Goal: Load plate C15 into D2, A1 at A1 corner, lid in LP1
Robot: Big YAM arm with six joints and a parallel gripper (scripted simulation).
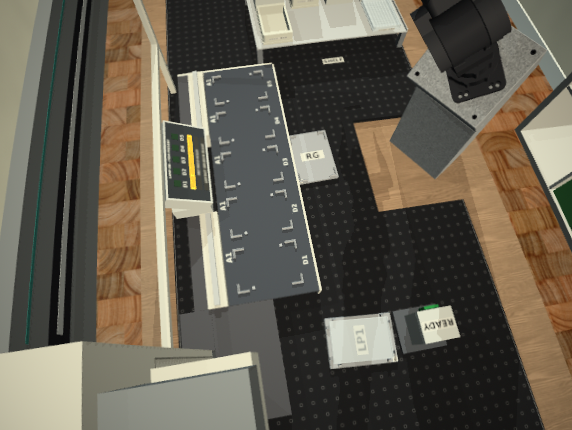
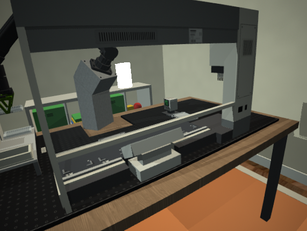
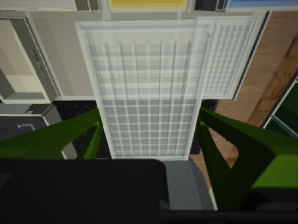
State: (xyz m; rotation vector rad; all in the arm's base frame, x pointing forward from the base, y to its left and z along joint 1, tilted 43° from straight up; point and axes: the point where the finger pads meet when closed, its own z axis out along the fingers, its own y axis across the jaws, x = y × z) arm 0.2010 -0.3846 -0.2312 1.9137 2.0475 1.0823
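Now: the sample plate 1 cm to the right of my hand. Round my hand: shelf: 15 cm below, 7 cm ahead, 6 cm to the right; then cream reservoir: 21 cm ahead, 14 cm below, 4 cm to the left; then shelf label: 21 cm below, 10 cm to the left, 3 cm ahead.
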